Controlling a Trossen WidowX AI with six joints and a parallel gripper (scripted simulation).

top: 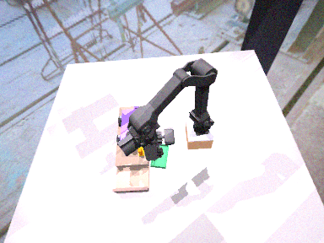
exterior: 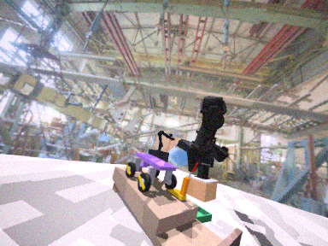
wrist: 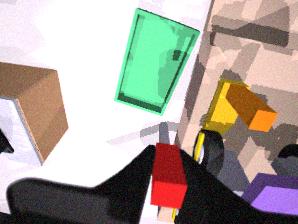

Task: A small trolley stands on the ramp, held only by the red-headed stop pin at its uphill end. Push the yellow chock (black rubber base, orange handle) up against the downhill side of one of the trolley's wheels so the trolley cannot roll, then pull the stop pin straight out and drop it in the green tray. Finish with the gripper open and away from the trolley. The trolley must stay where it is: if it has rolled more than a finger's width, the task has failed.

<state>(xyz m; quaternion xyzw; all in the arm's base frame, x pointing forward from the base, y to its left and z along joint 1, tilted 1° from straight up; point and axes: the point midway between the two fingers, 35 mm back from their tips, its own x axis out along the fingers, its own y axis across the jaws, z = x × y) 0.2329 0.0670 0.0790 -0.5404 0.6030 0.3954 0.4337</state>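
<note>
Now: gripper tip 20 mm past the green tray, 10 mm to the right of it and 140 mm above it. The rest, counted from my gripper tip: yellow chock (60 mm ahead, 50 mm below); red-headed stop pin (right at my gripper tip); purple trolley (100 mm ahead, 100 mm to the right, 30 mm below).
</note>
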